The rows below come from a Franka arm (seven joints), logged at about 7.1 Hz.
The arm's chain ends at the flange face. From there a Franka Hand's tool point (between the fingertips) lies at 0.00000 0.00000 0.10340 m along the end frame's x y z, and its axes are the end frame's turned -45 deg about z.
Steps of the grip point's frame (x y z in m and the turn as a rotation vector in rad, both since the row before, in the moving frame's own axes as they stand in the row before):
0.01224 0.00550 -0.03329 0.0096 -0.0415 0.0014
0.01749 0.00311 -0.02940 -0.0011 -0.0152 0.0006
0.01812 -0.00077 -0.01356 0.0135 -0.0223 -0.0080
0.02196 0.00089 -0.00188 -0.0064 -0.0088 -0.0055
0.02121 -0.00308 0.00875 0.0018 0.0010 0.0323
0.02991 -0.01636 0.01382 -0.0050 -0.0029 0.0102
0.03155 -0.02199 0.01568 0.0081 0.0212 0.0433
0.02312 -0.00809 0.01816 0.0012 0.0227 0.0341
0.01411 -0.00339 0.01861 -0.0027 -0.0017 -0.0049
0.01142 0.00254 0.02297 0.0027 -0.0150 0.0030
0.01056 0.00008 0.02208 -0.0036 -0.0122 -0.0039
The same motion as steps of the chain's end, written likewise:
0.01628 -0.00709 -0.03320 -0.0226 -0.0361 0.0014
0.01560 -0.01136 -0.02939 -0.0115 -0.0100 0.0006
0.01488 -0.01401 -0.01352 -0.0062 -0.0253 -0.0080
0.01633 -0.01601 -0.00187 -0.0107 -0.0017 -0.0055
0.01288 -0.01697 0.00875 0.0020 -0.0006 0.0323
0.00943 -0.03330 0.01382 -0.0056 0.0015 0.0102
0.00576 -0.03574 0.01571 0.0207 0.0093 0.0433
0.00903 -0.02035 0.01819 0.0169 0.0152 0.0341
0.00751 -0.01270 0.01861 -0.0031 0.0007 -0.0049
0.01117 -0.00718 0.02298 -0.0087 -0.0125 0.0030
0.00815 -0.00857 0.02209 -0.0112 -0.0061 -0.0039

